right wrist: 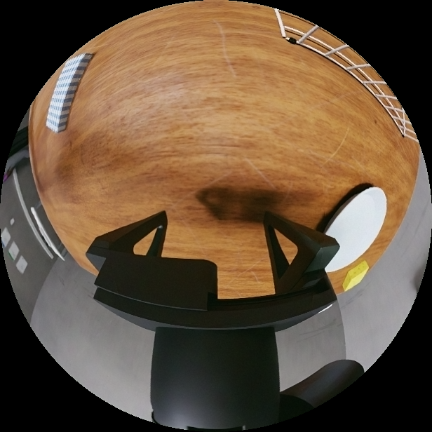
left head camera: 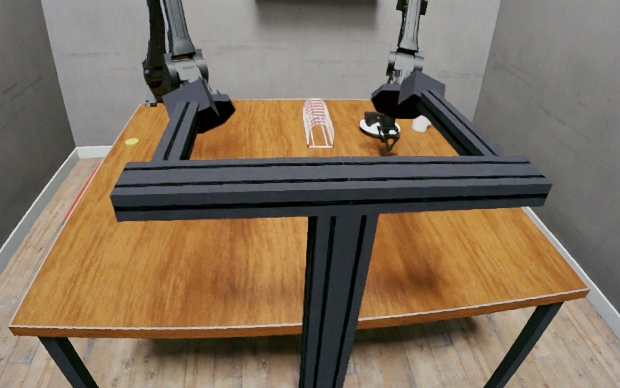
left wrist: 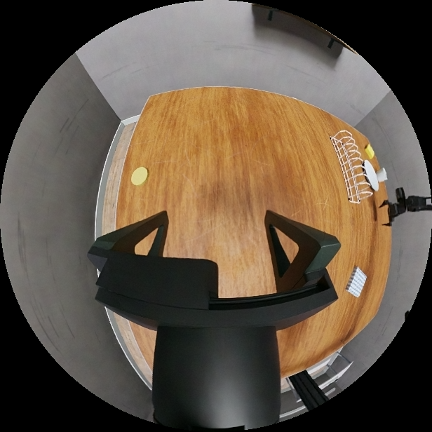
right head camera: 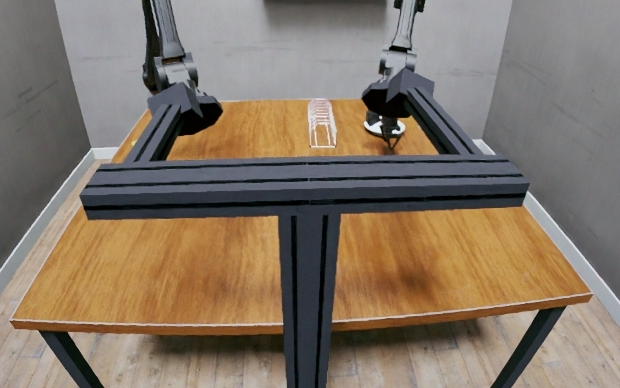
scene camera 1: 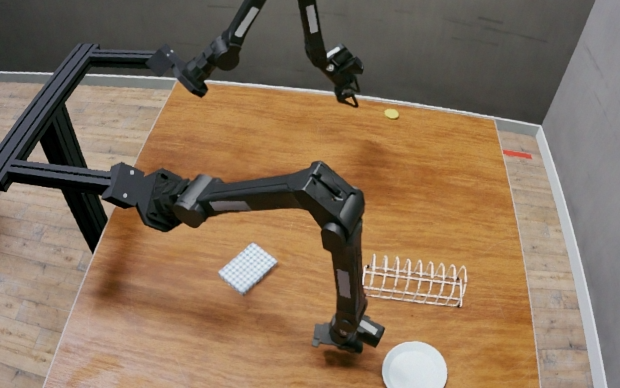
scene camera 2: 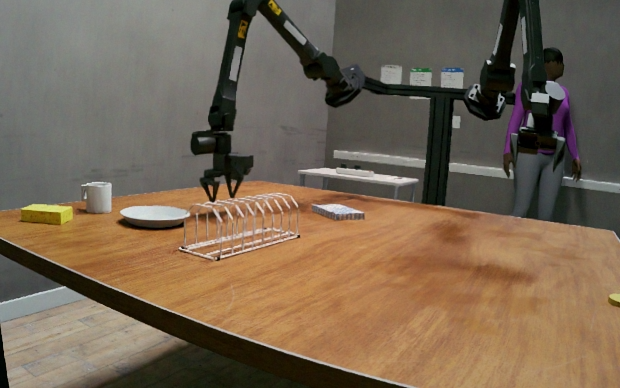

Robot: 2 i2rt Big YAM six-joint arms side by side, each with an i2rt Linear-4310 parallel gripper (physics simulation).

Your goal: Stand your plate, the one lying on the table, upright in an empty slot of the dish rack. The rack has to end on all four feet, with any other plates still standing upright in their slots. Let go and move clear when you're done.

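Places are measured from the left arm's base along level axes (x back, y right, z up), in millimetres.
Where they show: left gripper, fingertip midpoint: [scene camera 1: 358,99] [scene camera 2: 533,167]; right gripper, fingertip midpoint: [left head camera: 385,146] [right head camera: 388,146] [scene camera 1: 333,348] [scene camera 2: 222,200]; left arm's base at its link origin: [scene camera 1: 192,76] [scene camera 2: 485,100]; right arm's base at its link origin: [scene camera 1: 164,200] [scene camera 2: 342,89].
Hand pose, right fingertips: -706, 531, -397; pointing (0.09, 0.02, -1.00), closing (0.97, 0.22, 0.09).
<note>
Things, the pixels of their top centre, and the offset from my right fingertips, as dx, dy, dz.
- white plate at its top centre: [scene camera 2: 154,212] [scene camera 1: 415,371] [right head camera: 384,124] [left head camera: 379,125] -255, -16, -14
- white mug at its top centre: [scene camera 2: 95,183] [left head camera: 424,113] -346, +212, +42
- yellow sponge at its top centre: [scene camera 2: 46,207] -532, +135, -9
- folded checked cloth at its top centre: [scene camera 1: 247,266] [scene camera 2: 338,208] +352, -179, -21
- yellow disc at its top centre: [scene camera 1: 391,113] [left head camera: 131,141] +106, -1149, -34
A white plate [scene camera 1: 414,369] [scene camera 2: 156,216] [right wrist: 358,229] [left wrist: 371,175] lies flat on the table. The white wire dish rack [scene camera 1: 413,301] [scene camera 2: 260,248] [left head camera: 320,146] [right head camera: 323,146] stands on the table beside it, with no plate in its slots. My right gripper [right wrist: 215,215] [scene camera 2: 223,197] is open and empty, low above the table beside the plate, on the near side of it in the head views. In the right head view it hides part of the plate [right head camera: 370,130]. My left gripper [left wrist: 216,215] [scene camera 2: 538,162] is open and empty, high above the table, far from plate and rack.
A white mug [scene camera 2: 99,197] [left head camera: 420,124] and a yellow sponge [scene camera 2: 46,214] [right wrist: 356,275] stand near the plate. A folded checked cloth [scene camera 1: 248,268] [scene camera 2: 338,211] lies beyond the rack in scene camera 2. A yellow disc [scene camera 1: 391,114] [left wrist: 140,176] lies near the table's far side in scene camera 1.
</note>
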